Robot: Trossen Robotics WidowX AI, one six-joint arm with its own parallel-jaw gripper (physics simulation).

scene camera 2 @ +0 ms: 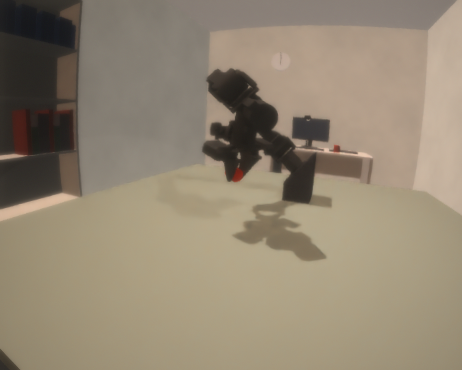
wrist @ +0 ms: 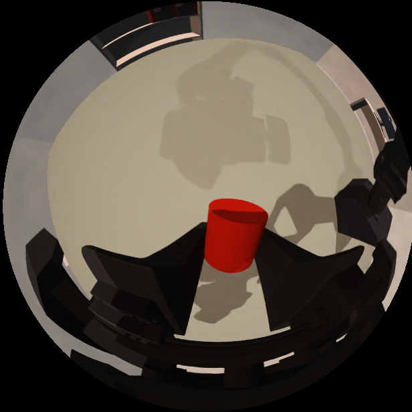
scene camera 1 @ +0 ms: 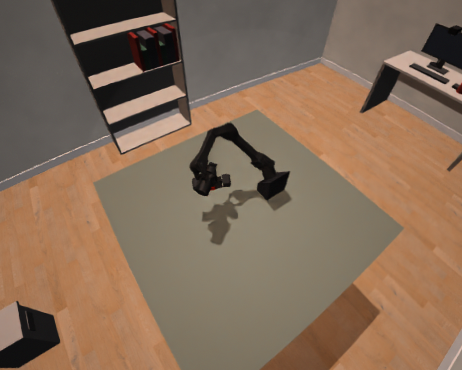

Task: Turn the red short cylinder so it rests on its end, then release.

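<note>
The red short cylinder (scene camera 1: 213,188) (scene camera 2: 238,175) (wrist: 234,242) is held between the two black fingertips. In the wrist view both fingers touch its curved sides, and one flat end faces up and away from the gripper. In scene camera 1 a small bit of it shows below the gripper. My gripper (scene camera 2: 237,173) (wrist: 229,228) is shut on it and holds it above the green-grey mat (scene camera 1: 260,260) (scene camera 2: 200,300) (wrist: 135,135), with the arm's shadow apart on the mat. The cylinder's exact tilt is hard to tell in the scene views.
The arm's black base (scene camera 1: 273,185) (scene camera 2: 299,185) (wrist: 361,212) stands on the mat, to the right of the gripper in scene camera 1. A bookshelf (scene camera 1: 145,102) stands behind the mat at the left. A desk (scene camera 1: 410,61) with a monitor (scene camera 1: 442,42) (scene camera 2: 311,129) is at the back right.
</note>
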